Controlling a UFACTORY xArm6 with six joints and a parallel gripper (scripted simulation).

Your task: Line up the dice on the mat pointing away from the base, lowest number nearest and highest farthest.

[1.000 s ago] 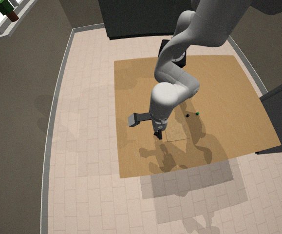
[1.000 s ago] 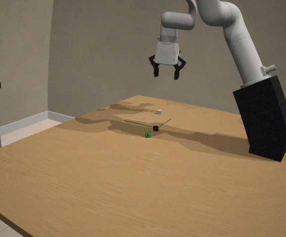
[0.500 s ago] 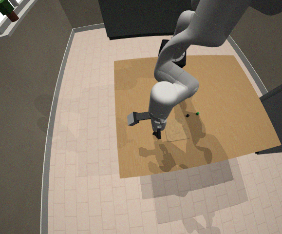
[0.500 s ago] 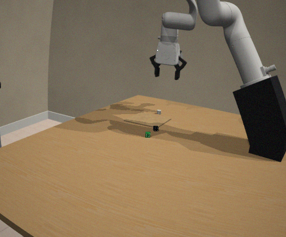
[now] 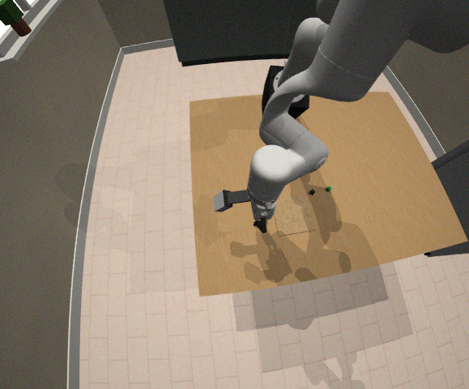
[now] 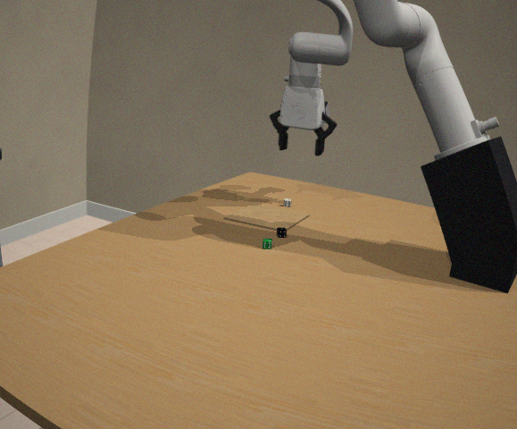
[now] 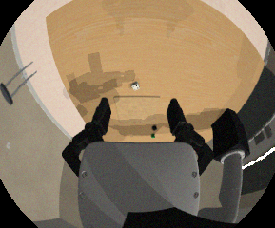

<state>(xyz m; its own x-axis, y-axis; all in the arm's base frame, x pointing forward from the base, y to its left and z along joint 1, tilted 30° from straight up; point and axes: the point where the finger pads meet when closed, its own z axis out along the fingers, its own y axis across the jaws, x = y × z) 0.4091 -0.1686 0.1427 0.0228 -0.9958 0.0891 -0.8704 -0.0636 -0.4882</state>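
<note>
Now: hand 4 cm to the right of the white die and 13 cm above it. Round my hand: thin tan mat: 15 cm to the left, 13 cm below; then black die: 8 cm behind, 25 cm to the left, 13 cm below; then green die: 9 cm behind, 32 cm to the left, 13 cm below.
</note>
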